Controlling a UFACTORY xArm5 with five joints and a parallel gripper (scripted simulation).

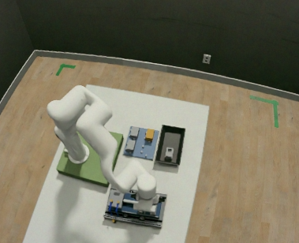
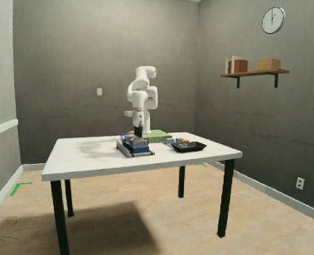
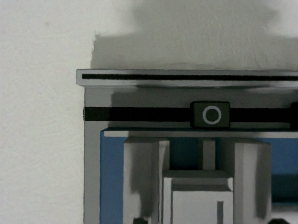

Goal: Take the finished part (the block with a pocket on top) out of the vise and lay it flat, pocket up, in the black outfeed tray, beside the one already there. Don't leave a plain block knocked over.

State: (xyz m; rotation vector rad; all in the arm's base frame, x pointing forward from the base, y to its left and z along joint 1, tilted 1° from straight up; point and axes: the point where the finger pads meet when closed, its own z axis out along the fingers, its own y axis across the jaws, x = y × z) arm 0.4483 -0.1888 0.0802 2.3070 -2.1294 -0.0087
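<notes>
Right now the grey pocketed block is 4 cm ahead of my hand, 33 cm to the left of it and 10 cm below it. Round my hand: blue plate (13 cm behind, 37 cm to the left, 13 cm below); then orange block (10 cm behind, 42 cm to the left, 11 cm below).
</notes>
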